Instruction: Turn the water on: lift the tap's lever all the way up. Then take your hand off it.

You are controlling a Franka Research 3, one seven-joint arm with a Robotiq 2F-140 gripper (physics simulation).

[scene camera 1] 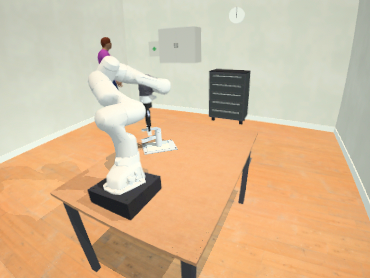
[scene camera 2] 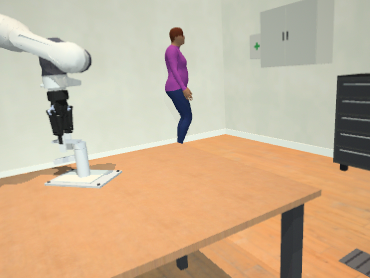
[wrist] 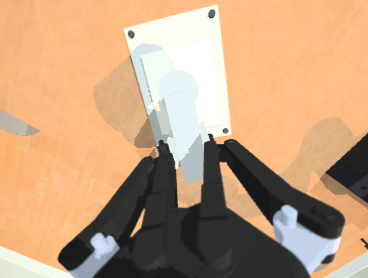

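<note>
A white tap [scene camera 1: 159, 138] [scene camera 2: 81, 161] stands on a white base plate [scene camera 1: 170, 146] [scene camera 2: 109, 175] [wrist: 172, 27]. Its flat lever [wrist: 182, 117] sits on top of the column and points out over the spout [scene camera 1: 148, 140] [scene camera 2: 64, 160]. In the scene views the lever looks about level. My gripper [scene camera 1: 149, 131] [scene camera 2: 62, 144] [wrist: 189, 133] points down with its fingers close together, one pad on each side of the lever near its outer end. The gripper is shut on the lever. The pads partly hide the lever's end in the scene views.
The tap stands on a wooden table [scene camera 1: 200, 175] [scene camera 2: 175, 210]. The arm's black base block [scene camera 1: 110, 199] is at the table's near end. A person [scene camera 1: 104, 54] [scene camera 2: 175, 75] stands beyond the table. A dark drawer cabinet [scene camera 1: 229, 95] [scene camera 2: 352, 120] stands by the wall.
</note>
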